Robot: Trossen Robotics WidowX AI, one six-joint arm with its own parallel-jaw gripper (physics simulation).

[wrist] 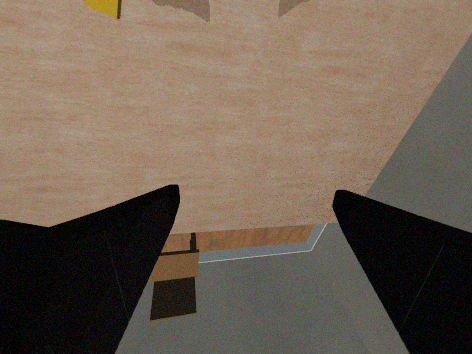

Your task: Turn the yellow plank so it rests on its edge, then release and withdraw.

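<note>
Part of the yellow plank (103,7) shows at the top edge of the wrist view, left of centre, with a thin dark side along its right. The rest of it is cut off by the frame, so I cannot tell how it rests. My gripper (256,195) is open, with its two black fingers wide apart and nothing between them. It is apart from the plank, which lies toward the top left of the view.
The pale wooden table top (250,115) fills the upper view; its edges run along the right and below the fingertips. Two finger-like shadows fall on it at the top. Beyond the edge are grey floor (260,300) and a brown piece of furniture (175,266).
</note>
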